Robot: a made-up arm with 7 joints.
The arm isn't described. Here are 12 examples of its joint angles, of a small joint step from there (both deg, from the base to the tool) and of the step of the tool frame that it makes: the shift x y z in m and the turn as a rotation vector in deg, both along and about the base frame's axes.
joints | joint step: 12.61 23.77 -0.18 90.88 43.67 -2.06 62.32 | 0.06 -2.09 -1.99 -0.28 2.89 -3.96 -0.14
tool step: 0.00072 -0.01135 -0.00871 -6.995 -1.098 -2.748
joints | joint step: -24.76 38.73 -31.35 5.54 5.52 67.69 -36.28 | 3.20 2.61 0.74 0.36 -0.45 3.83 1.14
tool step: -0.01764 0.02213 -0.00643 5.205 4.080 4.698
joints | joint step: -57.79 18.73 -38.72 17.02 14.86 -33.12 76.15 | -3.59 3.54 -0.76 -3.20 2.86 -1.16 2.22
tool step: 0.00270 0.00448 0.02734 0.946 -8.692 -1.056
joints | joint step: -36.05 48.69 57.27 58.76 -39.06 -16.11 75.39 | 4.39 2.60 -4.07 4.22 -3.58 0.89 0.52
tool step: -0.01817 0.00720 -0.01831 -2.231 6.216 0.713
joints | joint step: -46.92 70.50 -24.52 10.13 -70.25 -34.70 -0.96 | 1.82 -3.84 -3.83 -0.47 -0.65 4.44 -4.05
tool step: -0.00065 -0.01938 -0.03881 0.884 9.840 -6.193
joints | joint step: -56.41 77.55 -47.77 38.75 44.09 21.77 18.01 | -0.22 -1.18 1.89 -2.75 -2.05 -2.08 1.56
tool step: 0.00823 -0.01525 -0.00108 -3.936 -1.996 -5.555
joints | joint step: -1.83 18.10 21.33 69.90 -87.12 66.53 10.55 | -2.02 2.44 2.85 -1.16 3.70 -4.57 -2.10
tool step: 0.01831 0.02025 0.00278 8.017 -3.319 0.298
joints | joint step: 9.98 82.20 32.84 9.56 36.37 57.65 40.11 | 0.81 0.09 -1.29 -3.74 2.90 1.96 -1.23
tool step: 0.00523 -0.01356 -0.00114 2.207 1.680 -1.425
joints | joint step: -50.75 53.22 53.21 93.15 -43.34 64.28 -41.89 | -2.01 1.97 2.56 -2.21 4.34 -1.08 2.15
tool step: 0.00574 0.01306 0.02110 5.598 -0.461 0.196
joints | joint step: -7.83 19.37 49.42 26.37 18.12 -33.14 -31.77 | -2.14 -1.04 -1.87 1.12 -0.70 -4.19 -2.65
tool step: 0.01743 -0.01557 -0.00196 -0.618 -2.323 -6.155
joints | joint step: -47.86 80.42 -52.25 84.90 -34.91 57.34 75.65 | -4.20 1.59 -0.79 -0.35 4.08 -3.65 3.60
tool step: 0.00694 0.00118 0.01769 6.381 1.366 -4.468
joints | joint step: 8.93 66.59 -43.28 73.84 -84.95 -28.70 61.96 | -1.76 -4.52 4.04 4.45 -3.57 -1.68 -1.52
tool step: -0.00041 -0.00695 -0.01514 0.114 -7.463 4.457
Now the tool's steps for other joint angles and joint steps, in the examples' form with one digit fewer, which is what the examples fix.
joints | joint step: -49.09 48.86 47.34 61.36 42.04 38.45 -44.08 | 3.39 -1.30 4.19 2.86 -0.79 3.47 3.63
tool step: -0.0235 -0.0053 -0.0329 -4.44 4.42 6.84
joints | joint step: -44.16 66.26 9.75 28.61 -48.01 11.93 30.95 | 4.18 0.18 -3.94 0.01 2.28 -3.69 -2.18
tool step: -0.0009 0.0026 -0.0308 5.42 5.05 -1.97
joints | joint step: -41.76 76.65 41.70 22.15 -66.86 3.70 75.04 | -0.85 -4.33 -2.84 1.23 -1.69 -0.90 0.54
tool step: 0.0172 -0.0010 -0.0230 -5.14 1.57 -2.91
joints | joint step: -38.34 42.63 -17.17 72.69 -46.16 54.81 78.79 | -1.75 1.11 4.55 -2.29 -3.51 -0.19 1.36
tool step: 0.0208 -0.0015 0.0182 -2.32 -7.52 3.26
